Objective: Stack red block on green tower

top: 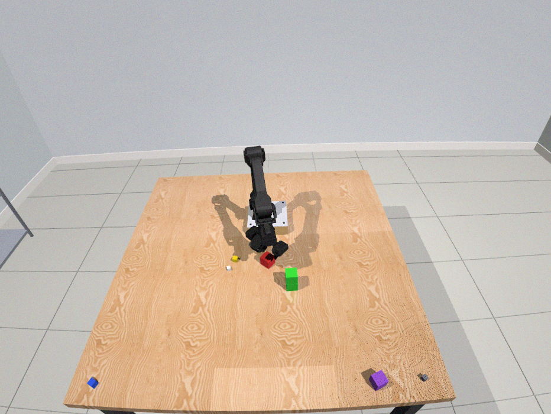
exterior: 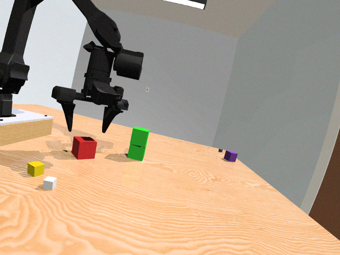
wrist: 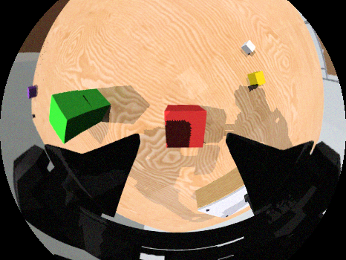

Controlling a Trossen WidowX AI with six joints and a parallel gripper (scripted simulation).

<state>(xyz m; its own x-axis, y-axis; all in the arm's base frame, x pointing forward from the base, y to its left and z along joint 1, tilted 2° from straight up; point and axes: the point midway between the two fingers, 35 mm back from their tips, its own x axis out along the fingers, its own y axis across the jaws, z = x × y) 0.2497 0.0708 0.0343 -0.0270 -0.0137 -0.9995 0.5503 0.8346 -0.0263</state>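
Right now my gripper tip is 40 mm above the red block. Round my gripper tip: purple block: 480 mm ahead, 420 mm to the left, 40 mm below; then small yellow block: 10 mm behind, 150 mm to the right, 60 mm below; then small white block: 50 mm ahead, 170 mm to the right, 60 mm below.
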